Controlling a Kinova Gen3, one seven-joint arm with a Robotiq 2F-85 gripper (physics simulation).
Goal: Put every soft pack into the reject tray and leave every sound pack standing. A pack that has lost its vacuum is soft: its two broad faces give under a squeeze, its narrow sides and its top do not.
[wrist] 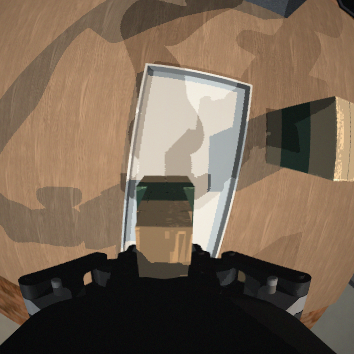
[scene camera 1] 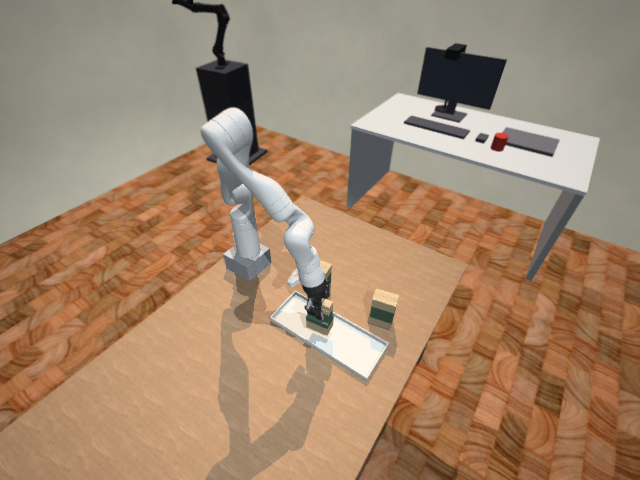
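Note:
My gripper is shut on a tan pack with a dark green band. The pack is upright between the fingers, low over the inner part of the white reject tray; whether its bottom touches the tray floor I cannot tell. A second pack stands on the table behind the tray, partly hidden by the gripper in the scene view and at the right in the wrist view. A third pack stands behind the tray's right part in the scene view; it does not show in the wrist view.
The tray's raised rim runs around it. The arm's grey base block stands on the table at the back left. A white desk with a monitor and a black pedestal with another arm stand beyond the table.

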